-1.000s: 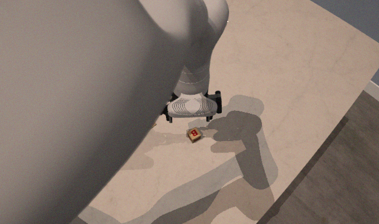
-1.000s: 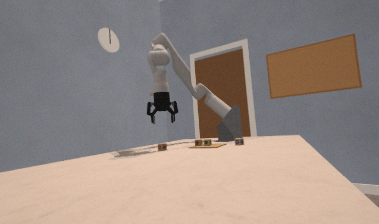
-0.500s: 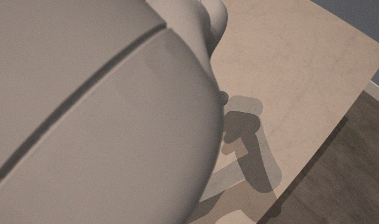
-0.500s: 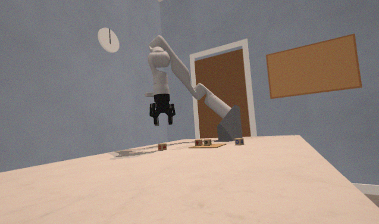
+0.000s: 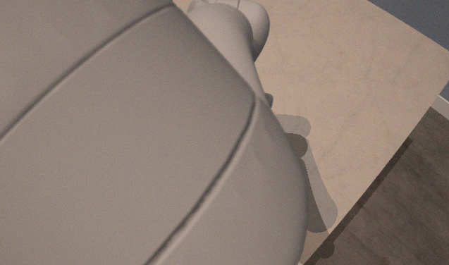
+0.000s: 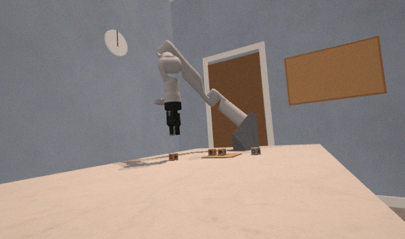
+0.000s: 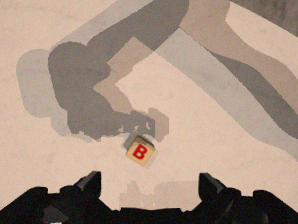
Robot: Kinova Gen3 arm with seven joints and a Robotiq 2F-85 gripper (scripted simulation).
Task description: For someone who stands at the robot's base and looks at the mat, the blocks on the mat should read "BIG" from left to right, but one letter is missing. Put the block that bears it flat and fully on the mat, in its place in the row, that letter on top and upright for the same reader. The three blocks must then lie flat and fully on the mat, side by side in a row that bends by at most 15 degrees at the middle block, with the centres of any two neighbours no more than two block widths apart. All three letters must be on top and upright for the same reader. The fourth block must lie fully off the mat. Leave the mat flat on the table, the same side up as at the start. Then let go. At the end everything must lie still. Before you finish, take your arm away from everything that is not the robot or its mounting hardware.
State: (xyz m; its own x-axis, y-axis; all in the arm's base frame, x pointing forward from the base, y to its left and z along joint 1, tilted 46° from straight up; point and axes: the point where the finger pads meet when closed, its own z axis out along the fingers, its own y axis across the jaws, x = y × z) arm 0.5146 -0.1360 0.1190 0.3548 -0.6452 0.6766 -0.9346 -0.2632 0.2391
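Now: the B block 10 cm below my hand, 1 cm to the right of it and 1 cm ahead of it. Also, from my hand: letter block 31 cm to the left, 16 cm behind, 10 cm below; mat 17 cm to the left, 11 cm below, 11 cm behind.
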